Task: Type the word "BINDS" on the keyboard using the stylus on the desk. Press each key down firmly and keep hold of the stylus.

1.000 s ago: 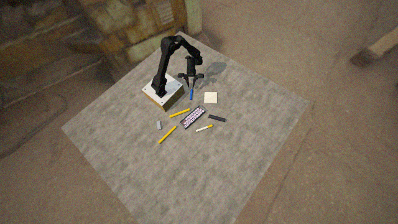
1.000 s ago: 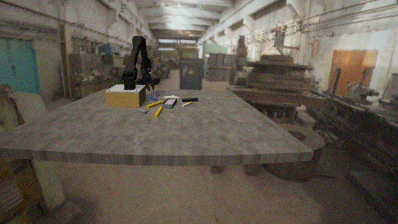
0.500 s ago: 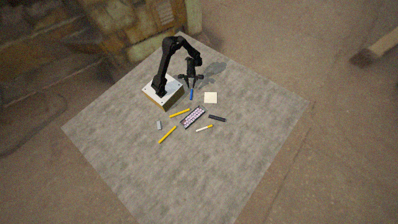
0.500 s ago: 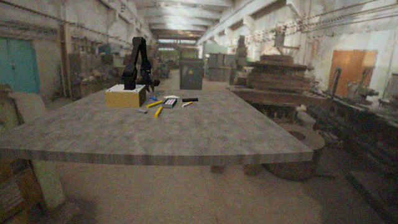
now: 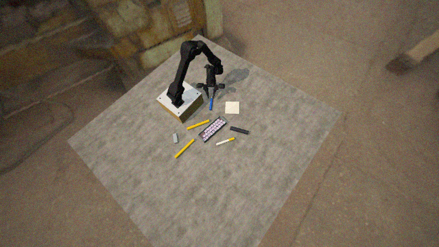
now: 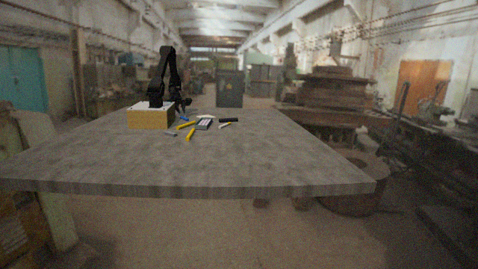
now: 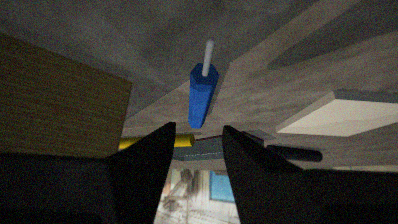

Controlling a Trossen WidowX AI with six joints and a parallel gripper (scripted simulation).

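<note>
My gripper tip is now 30 mm above the blue stylus. Round my gripper tip: black rod (300 mm ahead, 50 mm to the right, 30 mm below); then white sheet (150 mm ahead, 60 mm to the left, 30 mm below); then white-and-yellow stick (280 mm ahead, 150 mm to the right, 30 mm below).
</note>
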